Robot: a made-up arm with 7 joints.
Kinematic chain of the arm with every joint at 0, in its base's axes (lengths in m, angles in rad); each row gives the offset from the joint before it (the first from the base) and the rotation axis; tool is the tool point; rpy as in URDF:
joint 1: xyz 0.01 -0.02 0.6 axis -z
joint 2: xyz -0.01 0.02 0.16 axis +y
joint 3: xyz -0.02 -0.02 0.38 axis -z
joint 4: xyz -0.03 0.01 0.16 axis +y
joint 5: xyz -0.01 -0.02 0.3 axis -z
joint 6: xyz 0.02 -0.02 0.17 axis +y
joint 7: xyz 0 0.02 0.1 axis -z
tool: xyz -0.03 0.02 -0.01 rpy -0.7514 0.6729 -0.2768
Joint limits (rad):
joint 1: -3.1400..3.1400
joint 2: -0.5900..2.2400
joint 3: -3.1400..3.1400
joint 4: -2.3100..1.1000
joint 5: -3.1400..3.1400
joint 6: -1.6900..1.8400
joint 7: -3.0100..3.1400
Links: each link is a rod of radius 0.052 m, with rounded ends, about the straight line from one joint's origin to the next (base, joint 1, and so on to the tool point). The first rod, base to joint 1, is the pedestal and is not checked.
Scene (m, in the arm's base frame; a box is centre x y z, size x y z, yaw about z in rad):
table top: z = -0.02
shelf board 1: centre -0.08 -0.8 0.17 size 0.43 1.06 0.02 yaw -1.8
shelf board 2: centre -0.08 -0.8 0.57 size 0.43 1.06 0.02 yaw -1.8
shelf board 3: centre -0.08 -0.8 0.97 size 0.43 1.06 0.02 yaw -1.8
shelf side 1: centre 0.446 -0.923 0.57 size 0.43 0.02 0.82 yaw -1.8
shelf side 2: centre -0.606 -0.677 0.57 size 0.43 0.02 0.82 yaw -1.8
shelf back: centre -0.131 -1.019 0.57 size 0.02 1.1 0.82 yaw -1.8
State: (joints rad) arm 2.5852 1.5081 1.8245 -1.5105 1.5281 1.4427 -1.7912
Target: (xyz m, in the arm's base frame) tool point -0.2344 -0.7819 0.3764
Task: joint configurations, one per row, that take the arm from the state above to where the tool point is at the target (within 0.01 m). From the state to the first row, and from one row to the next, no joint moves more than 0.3 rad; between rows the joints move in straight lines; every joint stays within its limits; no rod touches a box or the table.
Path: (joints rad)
1: 2.6948 1.5062 1.8327 -1.7770 1.6824 1.5219 -1.8336
2: 2.8045 1.5043 1.8408 -2.0435 1.8366 1.6011 -1.8761
3: 2.9141 1.5023 1.8490 -2.3100 1.9909 1.6804 -1.9185
4: 2.9340 1.5942 2.1164 -2.2027 1.8956 1.5987 -1.8819
5: 2.9540 1.6862 2.3837 -2.0953 1.8003 1.5171 -1.8453
6: 2.9739 1.7781 2.6511 -1.9880 1.7050 1.4354 -1.8086
7: 2.8293 1.8293 2.4673 -1.6961 1.6239 1.3919 -1.7821
8: 2.6846 1.8804 2.2834 -1.4042 1.5428 1.3484 -1.7556
9: 2.5399 1.9316 2.0996 -1.1123 1.4617 1.3048 -1.7292

